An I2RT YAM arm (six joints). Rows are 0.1 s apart.
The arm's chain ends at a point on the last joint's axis. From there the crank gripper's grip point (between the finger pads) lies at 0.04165 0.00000 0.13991 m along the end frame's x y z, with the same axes.
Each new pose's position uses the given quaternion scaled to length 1; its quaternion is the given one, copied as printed.
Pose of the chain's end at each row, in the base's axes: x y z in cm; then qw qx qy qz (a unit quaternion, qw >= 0):
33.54, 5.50, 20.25, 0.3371, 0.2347, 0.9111, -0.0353
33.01, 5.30, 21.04, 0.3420, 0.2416, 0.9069, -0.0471
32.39, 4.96, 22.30, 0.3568, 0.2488, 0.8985, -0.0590
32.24, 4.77, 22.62, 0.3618, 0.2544, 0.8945, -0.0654
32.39, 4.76, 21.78, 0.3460, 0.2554, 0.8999, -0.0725
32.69, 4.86, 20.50, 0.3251, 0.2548, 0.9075, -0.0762
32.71, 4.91, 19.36, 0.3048, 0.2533, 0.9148, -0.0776
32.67, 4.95, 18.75, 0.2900, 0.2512, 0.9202, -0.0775
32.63, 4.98, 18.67, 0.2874, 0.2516, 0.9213, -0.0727
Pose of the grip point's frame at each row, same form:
39.14, 4.07, 6.85, 0.3371, 0.2347, 0.9111, -0.0353
38.67, 3.48, 7.71, 0.3420, 0.2416, 0.9069, -0.0471
38.36, 2.68, 9.18, 0.3568, 0.2488, 0.8985, -0.0590
38.29, 2.26, 9.58, 0.3618, 0.2544, 0.8945, -0.0654
37.96, 2.17, 8.54, 0.3460, 0.2554, 0.8999, -0.0725
37.66, 2.33, 7.01, 0.3251, 0.2548, 0.9075, -0.0762
37.11, 2.50, 5.65, 0.3048, 0.2533, 0.9148, -0.0776
36.65, 2.65, 4.90, 0.2900, 0.2512, 0.9202, -0.0775
36.58, 2.84, 4.78, 0.2874, 0.2516, 0.9213, -0.0727

